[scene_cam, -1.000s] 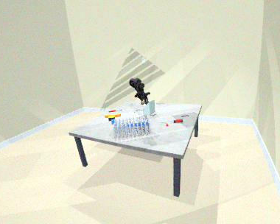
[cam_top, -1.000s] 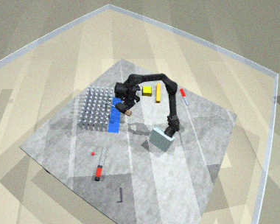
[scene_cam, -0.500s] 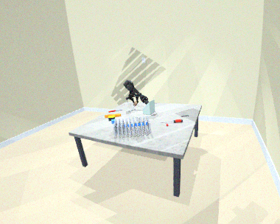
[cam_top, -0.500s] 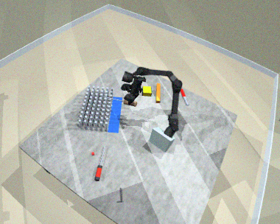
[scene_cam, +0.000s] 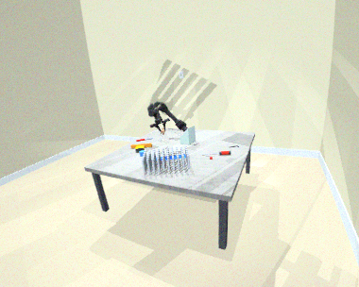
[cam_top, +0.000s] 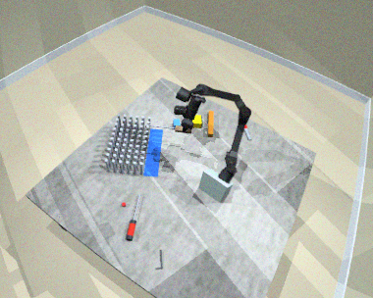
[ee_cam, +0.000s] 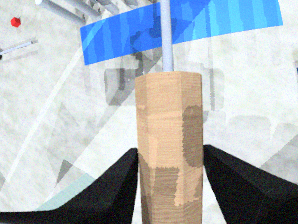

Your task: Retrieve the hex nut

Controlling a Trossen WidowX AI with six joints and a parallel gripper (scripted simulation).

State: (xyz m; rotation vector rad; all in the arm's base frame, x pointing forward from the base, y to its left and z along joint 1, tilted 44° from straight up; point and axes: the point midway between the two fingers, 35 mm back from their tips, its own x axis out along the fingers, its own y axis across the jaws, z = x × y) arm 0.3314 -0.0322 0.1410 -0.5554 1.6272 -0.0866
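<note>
Right now the blue taped strip is 200 mm below my gripper tip, 140 mm ahead of it and 80 mm to the left of it. Round my gripper tip: orange bar (320 mm to the right, 190 mm below, 60 mm behind); then wooden-handled tool (100 mm ahead, 40 mm to the left, 10 mm below); then blue block (180 mm below, 170 mm to the right, 130 mm ahead).
</note>
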